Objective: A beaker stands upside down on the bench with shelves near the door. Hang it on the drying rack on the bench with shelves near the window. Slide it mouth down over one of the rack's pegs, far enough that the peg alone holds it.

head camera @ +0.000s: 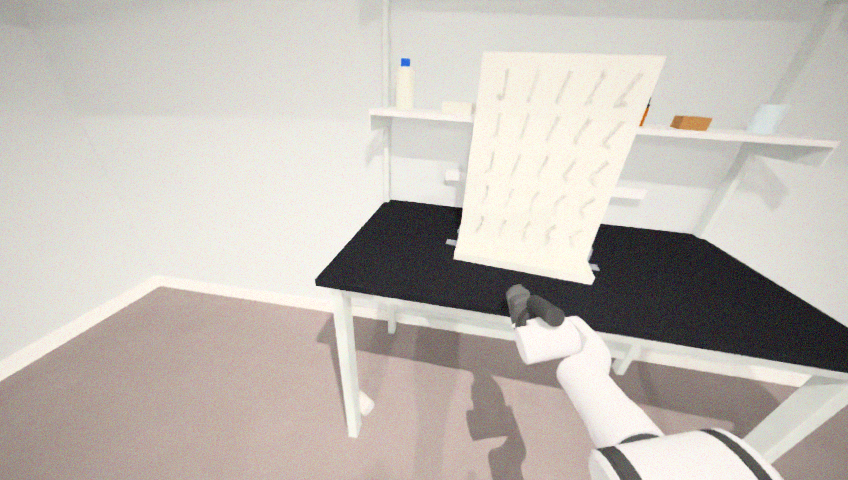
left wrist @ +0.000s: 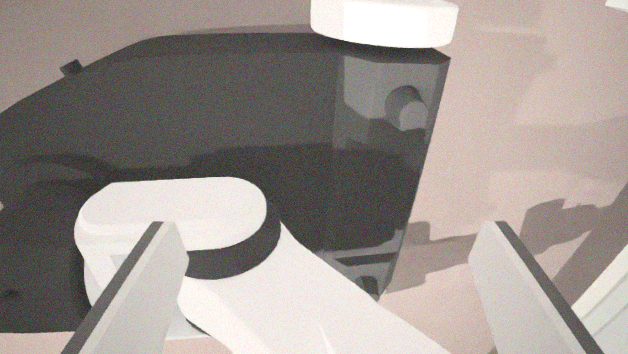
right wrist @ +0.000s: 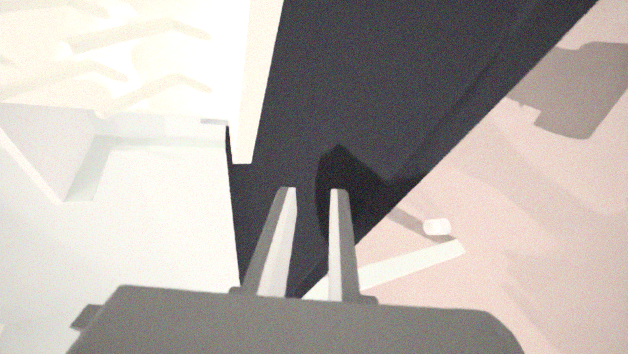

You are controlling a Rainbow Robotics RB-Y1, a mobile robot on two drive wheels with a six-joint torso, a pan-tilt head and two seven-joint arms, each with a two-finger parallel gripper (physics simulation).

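Frame: origin at the robot's base, x right, y up, z back, level; metres.
Seen in the pictures: left gripper, fingertip midpoint: (left wrist: 328, 242); right gripper, fingertip midpoint: (head camera: 512, 302) (right wrist: 313, 200).
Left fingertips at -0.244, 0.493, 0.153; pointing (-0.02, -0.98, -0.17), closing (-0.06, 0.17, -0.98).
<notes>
A point is followed by its place in that frame, as x, y, z.
The drying rack (head camera: 523, 266) @[0.278, 0.936, -0.641] (right wrist: 251, 100) @[0.169, 0.929, -0.661] is a tall cream board with rows of slanted pegs. It stands upright on the black bench top (head camera: 386, 255) @[-0.197, 0.914, -0.666] (right wrist: 400, 60) @[0.279, 0.914, -0.459]. My right gripper (head camera: 516, 294) @[0.205, 0.930, -0.455] (right wrist: 313, 200) @[0.205, 0.930, -0.455] is over the bench's front edge, in front of and below the rack's pegs. In the right wrist view its fingers stand a little apart with a narrow empty gap between them. My left gripper (left wrist: 328, 242) @[-0.244, 0.493, 0.153] is wide open and empty, above the robot's dark base (left wrist: 225, 100) @[-0.168, 0.169, 0.217]. I cannot make out a beaker in any view.
A shelf (head camera: 737, 136) @[0.887, 1.366, -0.834] runs behind the rack. On it are a bottle with a blue cap (head camera: 405, 86) @[-0.203, 1.454, -1.096], a pale box (head camera: 457, 107) @[0.011, 1.394, -0.994], an orange-brown box (head camera: 690, 123) @[0.806, 1.391, -0.930] and a pale blue container (head camera: 767, 118) @[1.066, 1.419, -0.963]. A bench leg (head camera: 346, 362) @[-0.321, 0.518, -0.515] stands at the front left.
</notes>
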